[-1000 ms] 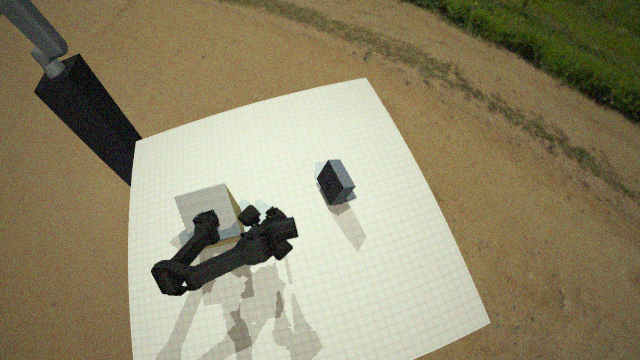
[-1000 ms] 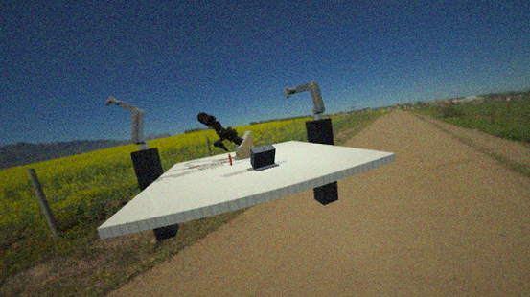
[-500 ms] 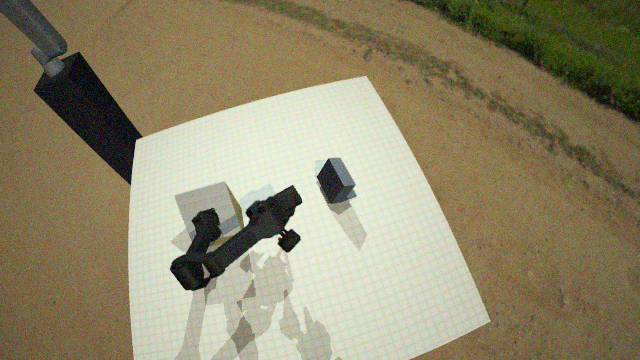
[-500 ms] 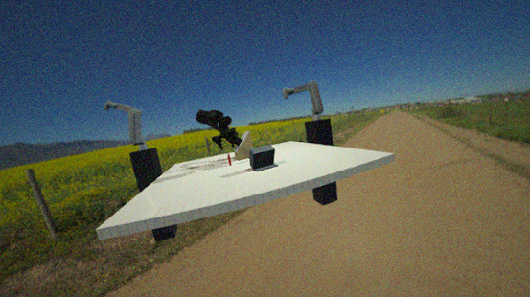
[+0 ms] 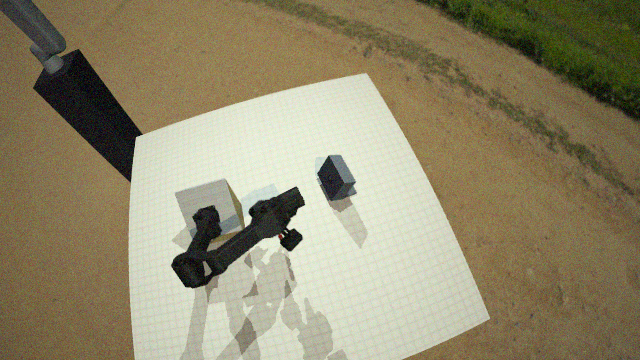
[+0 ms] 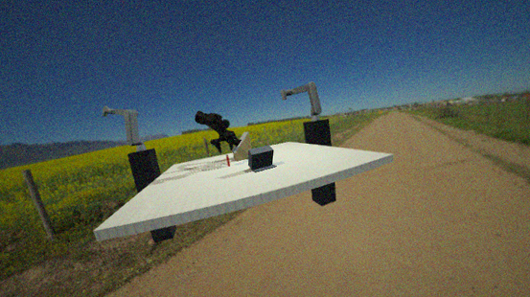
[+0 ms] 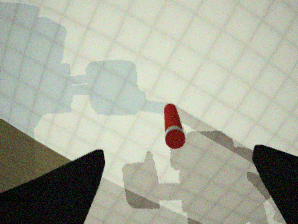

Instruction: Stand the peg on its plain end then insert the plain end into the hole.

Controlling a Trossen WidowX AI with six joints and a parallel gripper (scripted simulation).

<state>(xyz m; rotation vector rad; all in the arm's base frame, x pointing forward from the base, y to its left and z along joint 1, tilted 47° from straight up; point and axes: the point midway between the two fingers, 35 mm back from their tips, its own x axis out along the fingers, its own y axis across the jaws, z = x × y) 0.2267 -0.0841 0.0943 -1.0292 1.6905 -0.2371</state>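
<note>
Now: gripper tip 40 mm above the red peg. Round my gripper tip: sloped panel block: 250 mm ahead, 170 mm to the left, 40 mm below.
</note>
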